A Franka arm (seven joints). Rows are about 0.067 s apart.
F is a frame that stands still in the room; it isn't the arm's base.
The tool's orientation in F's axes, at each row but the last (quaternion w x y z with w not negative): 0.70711, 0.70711, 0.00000, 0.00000; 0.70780, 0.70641, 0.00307, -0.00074; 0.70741, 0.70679, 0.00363, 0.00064; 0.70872, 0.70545, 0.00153, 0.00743; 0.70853, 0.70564, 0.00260, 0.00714; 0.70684, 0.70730, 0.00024, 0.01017; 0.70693, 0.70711, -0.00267, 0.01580; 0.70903, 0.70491, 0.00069, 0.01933; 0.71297, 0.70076, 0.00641, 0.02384; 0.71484, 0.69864, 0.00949, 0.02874; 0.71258, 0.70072, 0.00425, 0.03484; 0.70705, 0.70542, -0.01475, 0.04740
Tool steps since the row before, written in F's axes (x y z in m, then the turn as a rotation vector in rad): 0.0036, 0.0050, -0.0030, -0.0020, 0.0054, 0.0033; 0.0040, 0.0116, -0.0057, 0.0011, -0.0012, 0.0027; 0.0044, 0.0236, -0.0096, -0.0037, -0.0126, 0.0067; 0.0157, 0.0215, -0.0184, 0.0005, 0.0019, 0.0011; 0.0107, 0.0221, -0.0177, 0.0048, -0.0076, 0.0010; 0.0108, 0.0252, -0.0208, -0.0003, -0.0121, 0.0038; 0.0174, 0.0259, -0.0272, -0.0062, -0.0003, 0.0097; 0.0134, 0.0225, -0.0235, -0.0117, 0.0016, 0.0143; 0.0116, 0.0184, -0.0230, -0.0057, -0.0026, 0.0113; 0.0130, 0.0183, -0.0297, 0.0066, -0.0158, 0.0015; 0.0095, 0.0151, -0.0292, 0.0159, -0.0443, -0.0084; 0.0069, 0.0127, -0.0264, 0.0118, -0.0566, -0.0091
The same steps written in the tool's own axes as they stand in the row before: 0.0036, -0.0030, -0.0050, -0.0020, 0.0033, -0.0054; 0.0041, -0.0057, -0.0116, 0.0011, 0.0027, 0.0012; 0.0046, -0.0096, -0.0236, -0.0038, 0.0067, 0.0126; 0.0158, -0.0184, -0.0214, 0.0005, 0.0011, -0.0019; 0.0109, -0.0177, -0.0220, 0.0047, 0.0009, 0.0077; 0.0109, -0.0210, -0.0250, -0.0004, 0.0038, 0.0121; 0.0172, -0.0277, -0.0256, -0.0059, 0.0099, 0.0002; 0.0134, -0.0237, -0.0223, -0.0113, 0.0146, -0.0018; 0.0118, -0.0230, -0.0183, -0.0055, 0.0114, 0.0026; 0.0132, -0.0296, -0.0183, 0.0058, 0.0010, 0.0162; 0.0091, -0.0293, -0.0151, 0.0130, -0.0098, 0.0449; 0.0051, -0.0269, -0.0125, 0.0083, -0.0101, 0.0570
